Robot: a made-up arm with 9 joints.
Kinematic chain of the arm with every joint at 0, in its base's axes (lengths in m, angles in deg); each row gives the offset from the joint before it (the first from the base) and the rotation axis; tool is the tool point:
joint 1: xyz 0 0 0.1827 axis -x
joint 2: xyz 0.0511 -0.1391 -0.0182 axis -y
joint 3: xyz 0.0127 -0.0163 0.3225 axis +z
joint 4: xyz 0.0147 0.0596 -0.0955 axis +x
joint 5: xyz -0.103 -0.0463 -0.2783 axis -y
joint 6: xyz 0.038 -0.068 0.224 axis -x
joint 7: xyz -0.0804 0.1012 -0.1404 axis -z
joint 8: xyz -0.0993 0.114 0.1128 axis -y
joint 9: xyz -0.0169 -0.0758 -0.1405 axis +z
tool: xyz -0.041 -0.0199 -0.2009
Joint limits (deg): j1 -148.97..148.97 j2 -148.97..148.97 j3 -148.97..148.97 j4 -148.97..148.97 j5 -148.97..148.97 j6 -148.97..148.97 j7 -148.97..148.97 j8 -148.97..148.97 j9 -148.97..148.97
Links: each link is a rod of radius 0.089 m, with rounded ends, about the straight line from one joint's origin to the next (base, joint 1, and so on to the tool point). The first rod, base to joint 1, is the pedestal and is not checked.
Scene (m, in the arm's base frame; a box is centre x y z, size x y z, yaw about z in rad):
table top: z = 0
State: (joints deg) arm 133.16 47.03 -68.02 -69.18 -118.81 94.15 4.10 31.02 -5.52
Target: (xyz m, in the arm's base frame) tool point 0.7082 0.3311 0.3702
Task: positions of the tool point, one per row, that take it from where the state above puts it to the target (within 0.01 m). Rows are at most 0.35 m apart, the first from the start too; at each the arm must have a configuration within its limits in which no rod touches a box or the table.
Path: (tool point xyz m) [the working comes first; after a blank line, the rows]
Joints at the target: 96.96 -39.57 -68.49 -118.42 -102.65 103.22 -5.22 -13.26 -6.28
Straight joint move there: clear.

1: -0.5201 0.5023 0.2193
2: -0.3202 0.6806 0.1438
3: -0.0379 0.7778 0.1483
4: 0.2686 0.7520 0.2143
5: 0.5354 0.5938 0.3025
6: 0.7082 0.3311 0.3702

